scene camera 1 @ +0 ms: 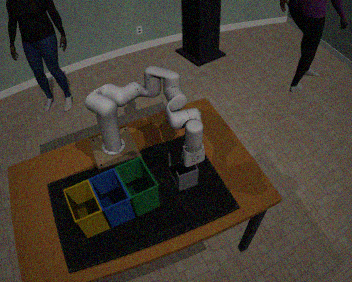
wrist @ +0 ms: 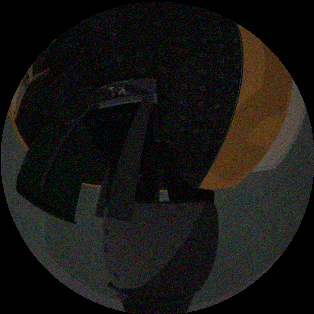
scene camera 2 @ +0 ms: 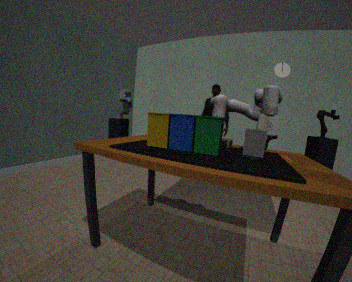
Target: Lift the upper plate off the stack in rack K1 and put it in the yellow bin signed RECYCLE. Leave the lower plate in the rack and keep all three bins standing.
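Places are measured from the arm's base along level axes (x ahead, y left, z up), in centimetres.
Pixels of known places: gripper, between the fingertips: (scene camera 1: 192, 169) (wrist: 161, 148); arm's base, origin of its link: (scene camera 1: 113, 146).
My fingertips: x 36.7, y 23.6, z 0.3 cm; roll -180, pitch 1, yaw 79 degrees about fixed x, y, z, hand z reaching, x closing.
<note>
For each thing: its top centre in the pictures, then the offset to it from my fingertips. Level surfaces: height alone.
- Rack K1, centre of its top: (wrist: 104, 218) (scene camera 1: 181, 160) (scene camera 2: 255, 129) dx -1.7, dy -4.8, dz +9.3 cm
- yellow bin, centre of its top: (scene camera 1: 81, 200) (scene camera 2: 165, 113) dx -6.9, dy -53.4, dz +13.4 cm
- blue bin, centre of its top: (scene camera 1: 108, 188) (scene camera 2: 187, 115) dx -5.3, dy -40.5, dz +13.4 cm
- green bin, centre of its top: (wrist: 40, 204) (scene camera 1: 135, 176) (scene camera 2: 211, 117) dx -3.8, dy -27.5, dz +13.4 cm
- black mat, height of its surface: dz -4.6 cm
- wooden table, height of its surface: dz -5.8 cm
Rack K1 (scene camera 1: 188, 180) (scene camera 2: 254, 143) (wrist: 146, 87) stands upright on the black mat, with a grey outer panel. Its label is faint in the wrist view. The two plates cannot be told apart in its dark inside. My gripper (scene camera 1: 187, 167) (scene camera 2: 270, 138) is shut and empty. It points down close at the rack's top, behind the grey panel in the second scene view; its fingertips are largely hidden, and contact cannot be told. The yellow bin (scene camera 1: 93, 225) (scene camera 2: 158, 131) stands upright at the far end of the bin row; its sign is not readable.
The blue bin (scene camera 1: 121, 215) (scene camera 2: 181, 133) stands beside the yellow one. The green bin (scene camera 1: 148, 201) (scene camera 2: 208, 136) (wrist: 50, 170) is nearest the rack. All three are upright on the black mat (scene camera 1: 175, 220). The arm's base plate (scene camera 1: 102, 159) is behind them on the wooden table (scene camera 1: 30, 215).
</note>
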